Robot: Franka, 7 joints.
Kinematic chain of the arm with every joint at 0, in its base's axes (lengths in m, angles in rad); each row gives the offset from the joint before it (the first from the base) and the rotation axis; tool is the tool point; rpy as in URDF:
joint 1: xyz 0 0 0.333 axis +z
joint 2: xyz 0 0 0 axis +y
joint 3: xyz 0 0 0.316 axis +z
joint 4: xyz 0.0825 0 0 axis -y
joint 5: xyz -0.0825 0 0.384 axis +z
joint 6: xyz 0 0 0 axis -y
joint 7: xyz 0.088 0 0 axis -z
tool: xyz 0 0 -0.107 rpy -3.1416 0 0
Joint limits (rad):
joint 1: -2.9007..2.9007
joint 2: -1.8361..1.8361
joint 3: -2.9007..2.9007
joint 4: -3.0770..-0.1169
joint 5: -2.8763..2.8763
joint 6: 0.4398..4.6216
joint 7: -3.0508..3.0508
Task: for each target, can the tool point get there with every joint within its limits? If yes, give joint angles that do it. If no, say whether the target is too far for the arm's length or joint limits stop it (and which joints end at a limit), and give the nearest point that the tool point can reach.
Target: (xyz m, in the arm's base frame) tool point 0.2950 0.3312 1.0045
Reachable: yes | joints 1.5625 0.6133 -2.2728 -0.7787 -1.0119 3.5035 0.5162
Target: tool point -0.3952 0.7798 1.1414
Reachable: no: too far | nearest point -0.2847 0.5618 0.9154 | short by 0.333 m
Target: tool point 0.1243 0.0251 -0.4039
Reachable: no: joint limits stop it (at a limit: joint 2) | nearest point 0.1408 0.0284 -0.3421 | short by 0.064 m
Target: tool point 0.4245 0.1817 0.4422
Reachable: yes | joints 1.7077 0.2447 -1.6747 -2.2971 1.6833 0.8696 -1.5910
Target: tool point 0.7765 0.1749 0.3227
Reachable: yes | joints 0.7142 1.0715 -0.7123 -1.1408 1.4293 2.9024 2.2928
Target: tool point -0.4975 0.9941 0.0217
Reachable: no: too far | nearest point -0.3697 0.7388 0.1017 | short by 0.297 m
